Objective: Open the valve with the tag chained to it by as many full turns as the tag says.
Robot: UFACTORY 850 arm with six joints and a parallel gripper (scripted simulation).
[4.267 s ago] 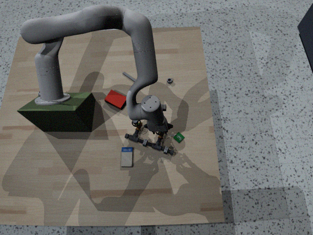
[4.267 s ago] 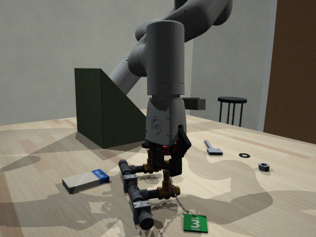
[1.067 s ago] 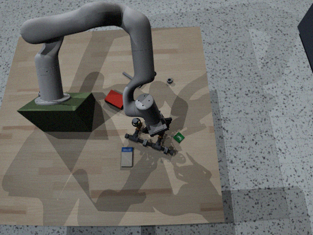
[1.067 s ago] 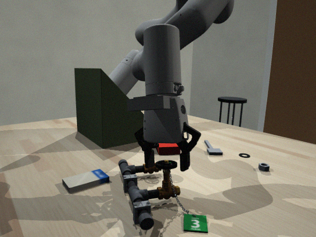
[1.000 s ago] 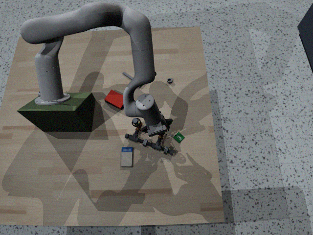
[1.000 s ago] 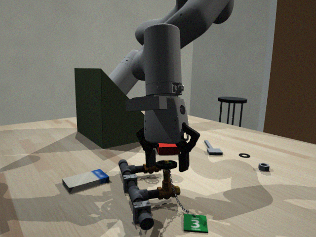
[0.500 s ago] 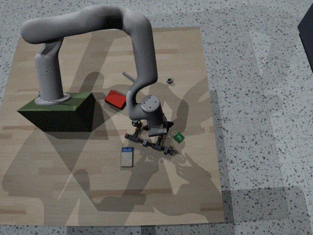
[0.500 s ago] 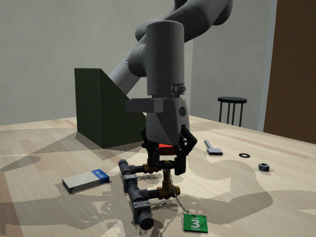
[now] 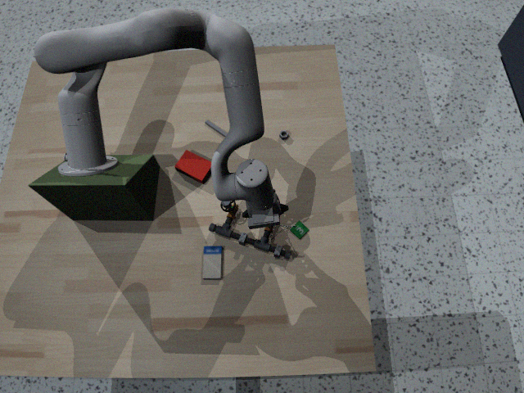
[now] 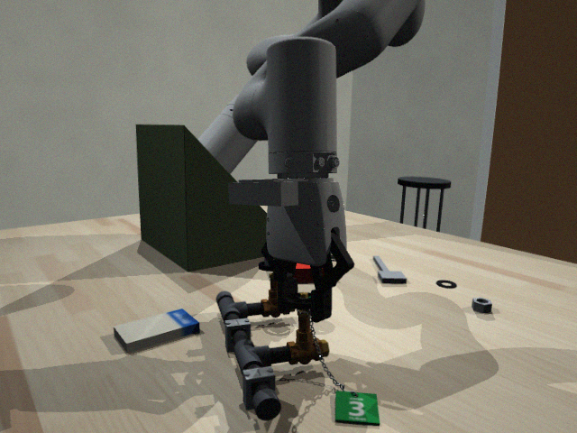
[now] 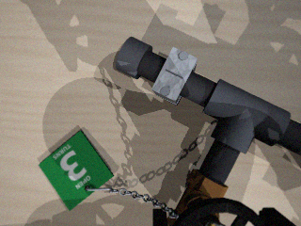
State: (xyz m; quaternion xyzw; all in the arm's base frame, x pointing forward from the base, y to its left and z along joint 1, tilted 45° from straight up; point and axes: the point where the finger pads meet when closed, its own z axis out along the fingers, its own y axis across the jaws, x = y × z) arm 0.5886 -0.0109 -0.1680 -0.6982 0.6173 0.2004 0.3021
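The green tag lies 10 cm ahead of my hand and 9 cm below it. From my hand the other things lie so: red block (28 cm behind, 22 cm to the left, 8 cm below); grey-and-blue block (18 cm behind, 13 cm to the right, 8 cm below); grey bar tool (18 cm behind, 37 cm to the left, 8 cm below).
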